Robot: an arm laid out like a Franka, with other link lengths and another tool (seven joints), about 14 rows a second.
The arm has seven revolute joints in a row. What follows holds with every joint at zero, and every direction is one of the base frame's. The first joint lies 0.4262 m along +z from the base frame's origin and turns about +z. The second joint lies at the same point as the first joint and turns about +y. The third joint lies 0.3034 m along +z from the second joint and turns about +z. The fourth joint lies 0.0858 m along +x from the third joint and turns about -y. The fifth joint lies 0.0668 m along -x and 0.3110 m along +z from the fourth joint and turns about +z. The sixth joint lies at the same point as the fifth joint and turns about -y. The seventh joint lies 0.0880 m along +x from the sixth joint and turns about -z. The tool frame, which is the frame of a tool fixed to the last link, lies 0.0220 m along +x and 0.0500 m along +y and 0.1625 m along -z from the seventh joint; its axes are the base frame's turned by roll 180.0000, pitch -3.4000 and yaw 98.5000 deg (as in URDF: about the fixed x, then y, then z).
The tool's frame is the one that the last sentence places.
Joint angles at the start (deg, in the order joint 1, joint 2, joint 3, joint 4, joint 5, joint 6, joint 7):
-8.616, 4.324, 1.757, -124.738, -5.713, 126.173, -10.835
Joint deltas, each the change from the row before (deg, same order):
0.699, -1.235, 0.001, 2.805, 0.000, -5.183, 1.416
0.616, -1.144, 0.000, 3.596, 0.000, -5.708, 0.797
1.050, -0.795, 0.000, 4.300, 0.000, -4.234, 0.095
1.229, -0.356, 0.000, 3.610, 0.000, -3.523, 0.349
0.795, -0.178, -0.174, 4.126, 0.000, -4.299, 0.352
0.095, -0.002, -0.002, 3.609, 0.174, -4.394, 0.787
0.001, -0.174, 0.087, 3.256, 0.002, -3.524, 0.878
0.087, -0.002, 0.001, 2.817, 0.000, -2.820, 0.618
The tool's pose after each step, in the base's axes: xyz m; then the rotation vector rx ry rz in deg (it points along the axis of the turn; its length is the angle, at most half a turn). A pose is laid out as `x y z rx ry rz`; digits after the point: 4 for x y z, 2 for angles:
0.4841 -0.0080 0.4276 -107.72 -139.66 6.25
0.4854 -0.0048 0.4525 -108.15 -138.57 7.43
0.4918 0.0025 0.4822 -108.03 -139.82 7.04
0.4959 0.0118 0.5050 -107.69 -140.75 6.89
0.4983 0.0159 0.5289 -107.95 -140.72 7.05
0.4980 0.0159 0.5478 -108.95 -139.15 7.59
0.4976 0.0158 0.5669 -110.33 -138.10 7.72
0.4973 0.0158 0.5824 -111.33 -137.39 7.73

